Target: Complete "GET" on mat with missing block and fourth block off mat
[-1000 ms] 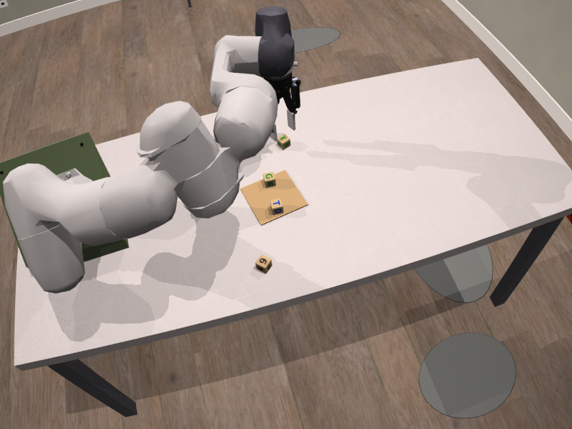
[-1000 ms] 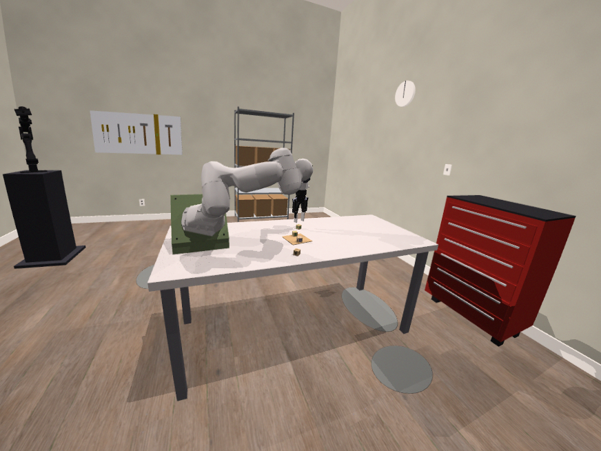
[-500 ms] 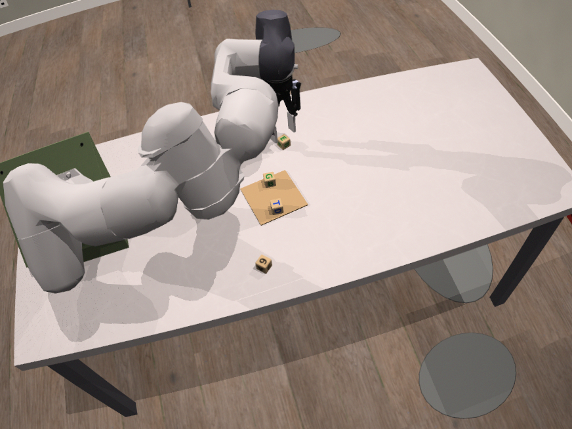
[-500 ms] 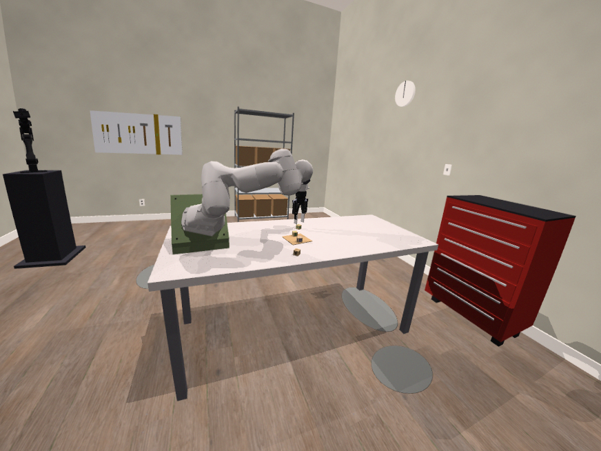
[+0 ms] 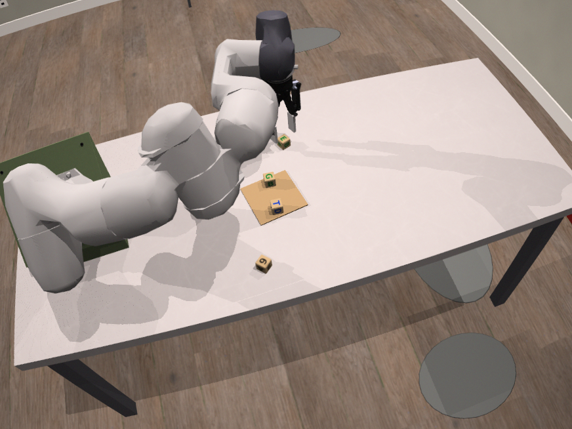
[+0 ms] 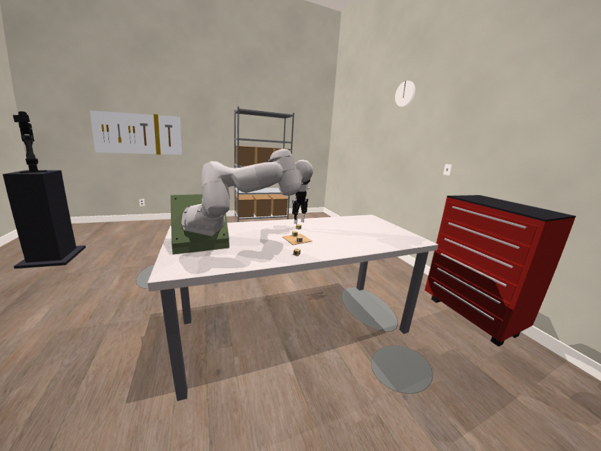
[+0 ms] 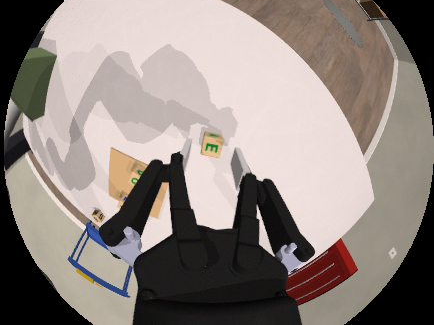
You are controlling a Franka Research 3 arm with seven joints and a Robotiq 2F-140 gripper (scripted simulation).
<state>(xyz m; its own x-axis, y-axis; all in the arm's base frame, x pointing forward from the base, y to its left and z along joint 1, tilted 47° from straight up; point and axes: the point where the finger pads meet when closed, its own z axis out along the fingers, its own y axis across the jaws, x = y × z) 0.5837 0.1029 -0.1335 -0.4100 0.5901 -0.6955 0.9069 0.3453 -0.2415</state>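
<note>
Now: hand 60 mm above the E block. Also, from my hand: tan mat 80 mm behind, 180 mm to the right, 70 mm below; T block 80 mm behind, 230 mm to the right, 50 mm below; G block 70 mm behind, 130 mm to the right, 50 mm below.
</note>
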